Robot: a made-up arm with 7 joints.
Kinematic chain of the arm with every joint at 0, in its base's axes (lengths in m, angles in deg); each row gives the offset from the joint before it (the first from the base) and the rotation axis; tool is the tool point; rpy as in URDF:
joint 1: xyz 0 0 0.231 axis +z
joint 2: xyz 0 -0.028 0.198 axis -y
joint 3: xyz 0 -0.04 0.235 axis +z
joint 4: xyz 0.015 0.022 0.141 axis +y
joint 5: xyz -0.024 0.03 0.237 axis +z
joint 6: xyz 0 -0.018 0.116 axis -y
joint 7: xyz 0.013 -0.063 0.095 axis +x
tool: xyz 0 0 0 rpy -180 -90 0
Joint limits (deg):
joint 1: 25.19..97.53
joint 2: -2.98..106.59
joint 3: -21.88..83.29
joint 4: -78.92..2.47
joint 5: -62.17..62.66
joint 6: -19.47..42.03
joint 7: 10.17..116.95
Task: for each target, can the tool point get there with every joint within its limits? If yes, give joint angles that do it. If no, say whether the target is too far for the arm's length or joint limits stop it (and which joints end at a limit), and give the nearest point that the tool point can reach.
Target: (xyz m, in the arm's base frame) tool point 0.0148 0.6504 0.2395
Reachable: no: joint limits stop it (at a limit: joint 1, joint 2, joint 3, joint 4, joint 5, joint 6) | nearest point -0.2617 0.0433 -0.0307 | short by 0.720 m
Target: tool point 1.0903 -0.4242 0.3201
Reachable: no: too far | nearest point 0.5547 -0.3916 0.3399 | short by 0.537 m
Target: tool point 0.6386 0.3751 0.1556
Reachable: no: joint limits stop it (at a limit: joint 1, joint 2, joint 4, joint 6) | nearest point 0.4795 -0.2040 0.1274 | short by 0.601 m
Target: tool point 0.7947 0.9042 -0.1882
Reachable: no: too far | nearest point 0.4088 -0.1873 0.0395 | short by 1.180 m
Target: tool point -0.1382 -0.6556 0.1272
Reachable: yes | joints 51.40 90.42 34.85 -52.43 -17.34 15.85 43.94
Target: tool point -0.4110 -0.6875 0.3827
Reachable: yes | joints 38.01 82.01 53.26 -28.87 -39.56 6.34 24.72
